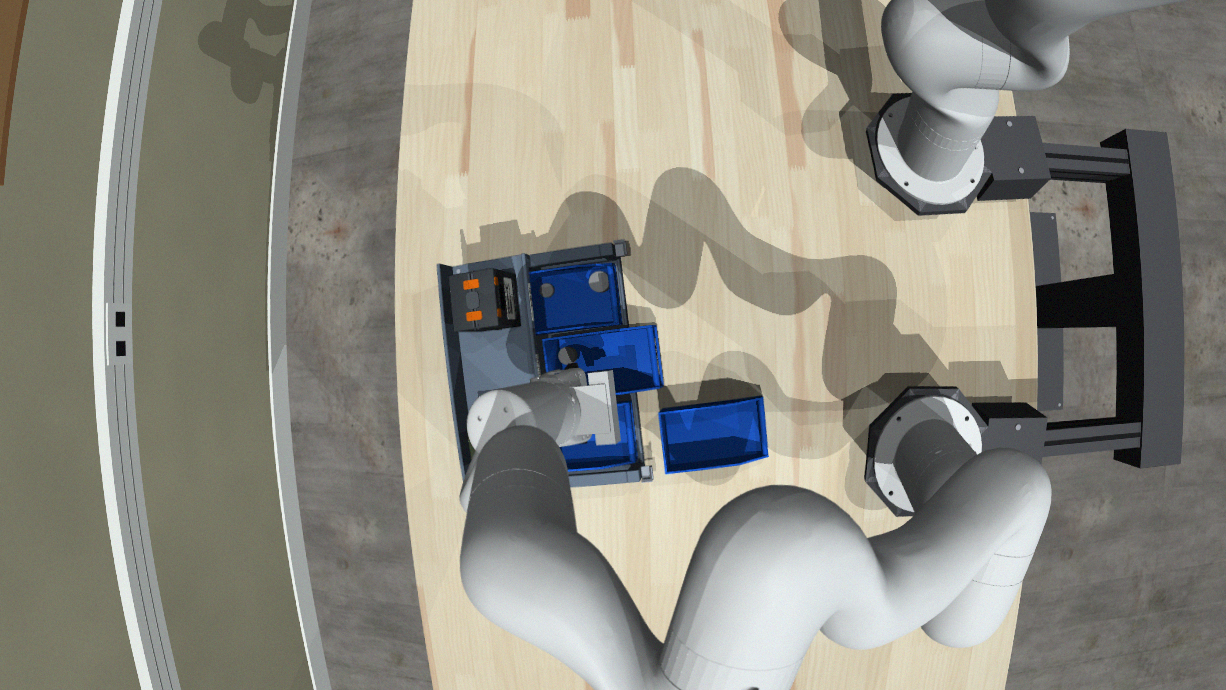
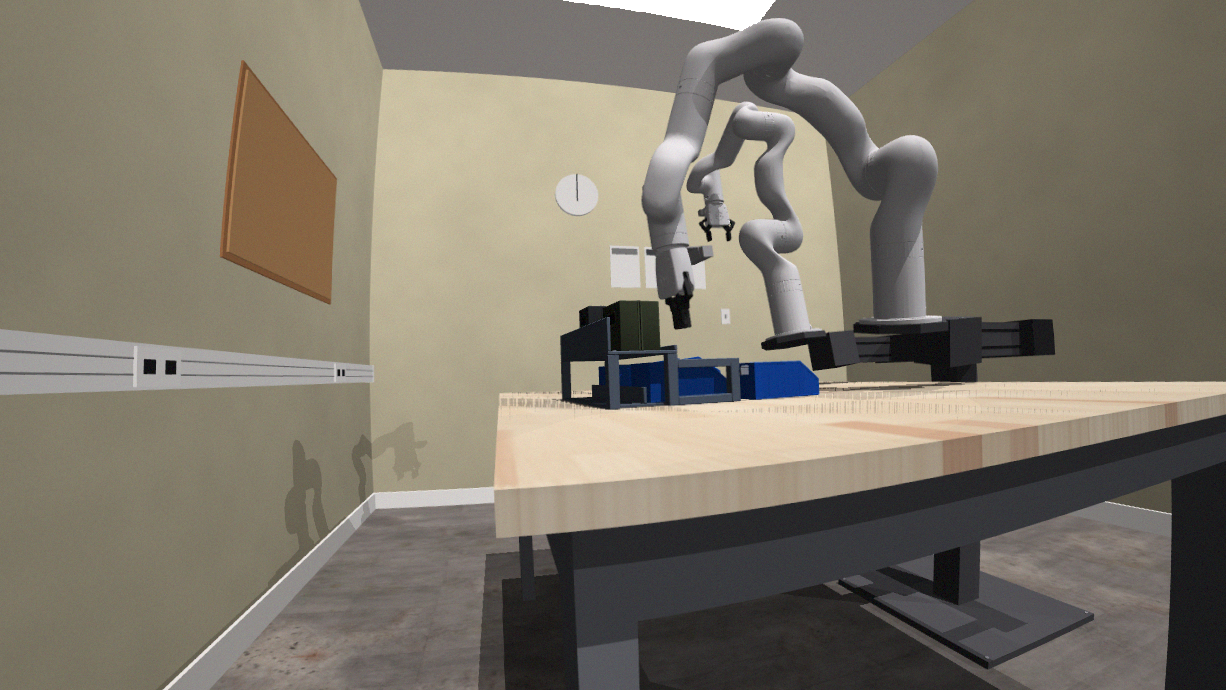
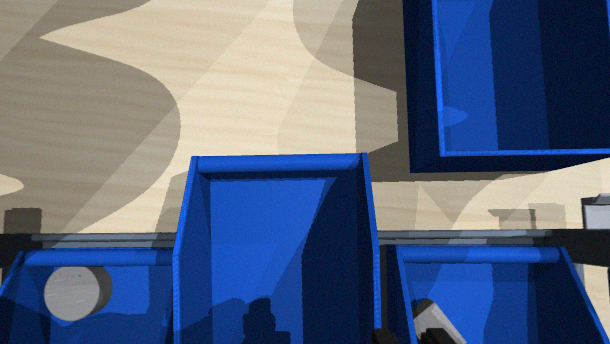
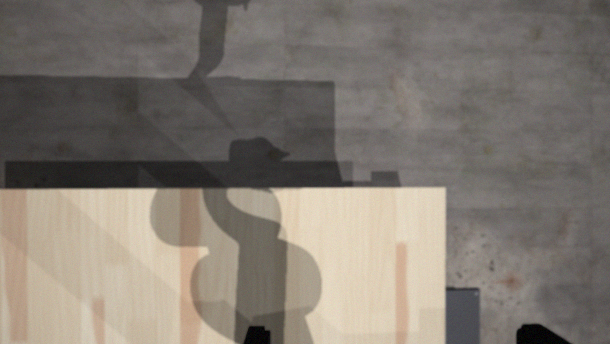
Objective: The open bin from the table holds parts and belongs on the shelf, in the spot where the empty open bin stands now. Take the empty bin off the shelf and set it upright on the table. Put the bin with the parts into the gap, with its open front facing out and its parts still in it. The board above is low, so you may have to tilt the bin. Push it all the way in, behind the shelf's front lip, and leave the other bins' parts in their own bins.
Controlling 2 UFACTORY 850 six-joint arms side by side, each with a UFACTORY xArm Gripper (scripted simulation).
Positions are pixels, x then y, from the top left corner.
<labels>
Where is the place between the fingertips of the right gripper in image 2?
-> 719, 240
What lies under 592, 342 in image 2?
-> A grey shelf.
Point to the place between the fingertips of the left gripper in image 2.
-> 682, 328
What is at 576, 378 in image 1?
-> The left gripper.
</labels>
